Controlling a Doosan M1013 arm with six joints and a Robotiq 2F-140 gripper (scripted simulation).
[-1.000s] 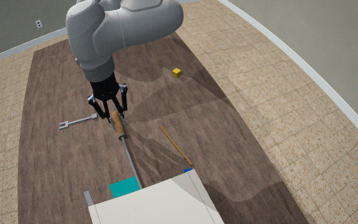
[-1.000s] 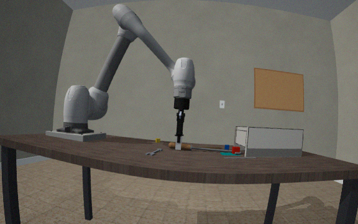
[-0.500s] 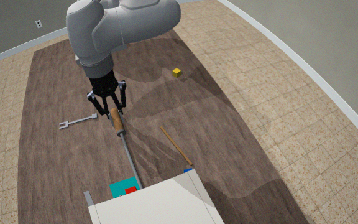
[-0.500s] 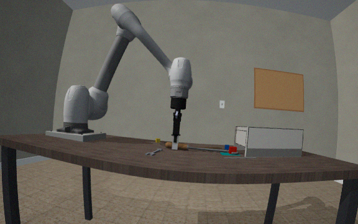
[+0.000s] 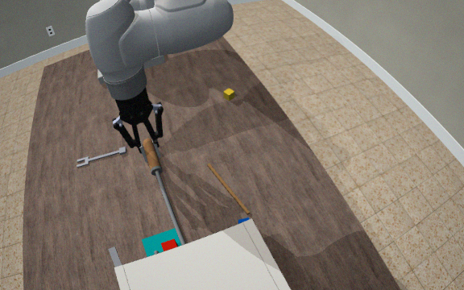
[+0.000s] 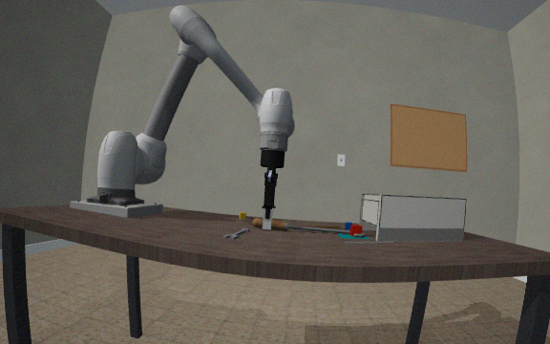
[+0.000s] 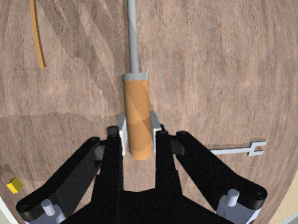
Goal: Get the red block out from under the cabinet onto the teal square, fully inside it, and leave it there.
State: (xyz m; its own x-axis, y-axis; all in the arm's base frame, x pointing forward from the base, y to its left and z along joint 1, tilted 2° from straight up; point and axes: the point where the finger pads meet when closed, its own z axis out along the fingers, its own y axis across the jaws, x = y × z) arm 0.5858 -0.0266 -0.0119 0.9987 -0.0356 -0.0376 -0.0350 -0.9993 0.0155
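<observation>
Now: hand 130 mm short of the hook tool, 40 mm to the left of it and 20 mm above it. The rest, counted from my hand: teal square (270 mm ahead, 60 mm to the right, 40 mm below); grey wrench (150 mm to the right, 70 mm behind, 30 mm below); thin wooden stick (180 mm ahead, 150 mm to the left, 30 mm below).
</observation>
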